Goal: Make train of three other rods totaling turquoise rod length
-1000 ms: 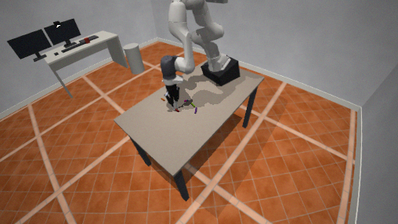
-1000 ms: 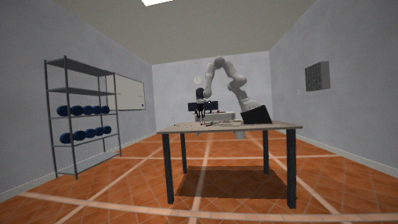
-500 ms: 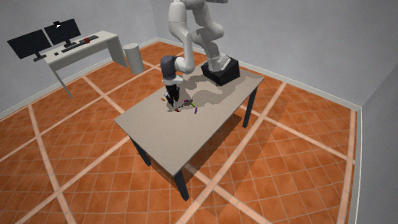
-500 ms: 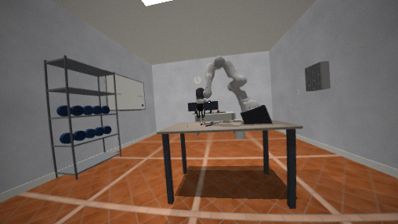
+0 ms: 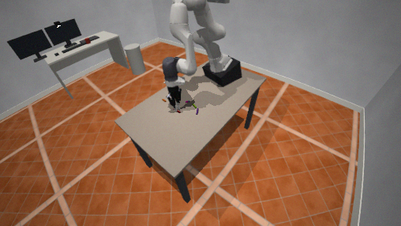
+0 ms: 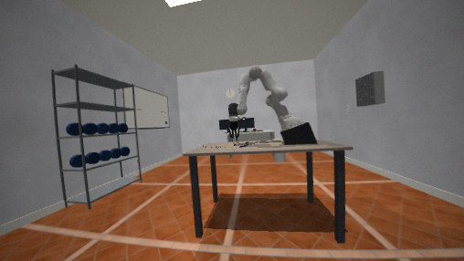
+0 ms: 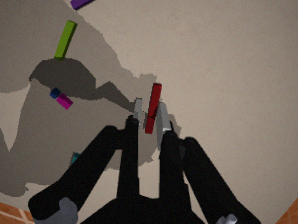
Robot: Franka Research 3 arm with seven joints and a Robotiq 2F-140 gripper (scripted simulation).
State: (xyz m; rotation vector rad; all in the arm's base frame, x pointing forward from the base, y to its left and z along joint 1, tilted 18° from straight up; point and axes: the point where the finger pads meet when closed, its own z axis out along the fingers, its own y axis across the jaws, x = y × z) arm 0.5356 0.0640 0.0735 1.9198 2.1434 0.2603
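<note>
My gripper is now 4 cm above the red rod. Also, from my hand: small blue rod (13 cm behind, 4 cm below, 1 cm to the right); then magenta rod (12 cm behind, 4 cm below, 2 cm to the right); then lime rod (13 cm behind, 6 cm to the left, 4 cm below).
</note>
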